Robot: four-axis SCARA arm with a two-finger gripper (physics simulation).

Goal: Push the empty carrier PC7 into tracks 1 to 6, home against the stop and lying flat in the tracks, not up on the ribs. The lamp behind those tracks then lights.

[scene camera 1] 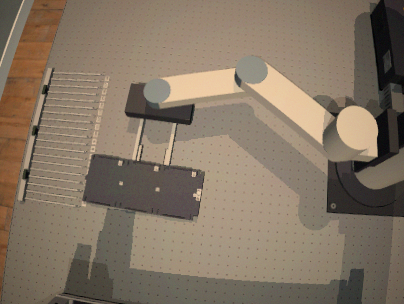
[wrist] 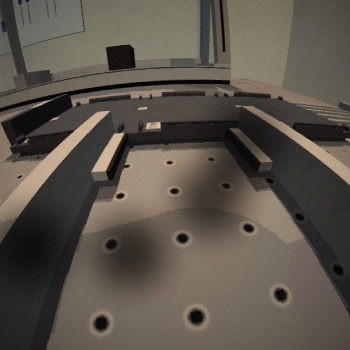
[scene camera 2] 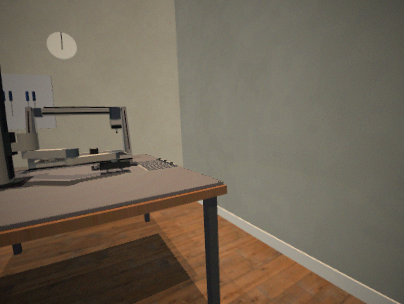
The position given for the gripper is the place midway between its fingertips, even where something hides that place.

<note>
In view: the gripper (scene camera 1: pixel 150 163) and a dark carrier PC7 (scene camera 1: pixel 169 191).
The dark carrier PC7 also shows in the wrist view (wrist: pixel 176 116). The gripper also shows in the wrist view (wrist: pixel 176 120).
</note>
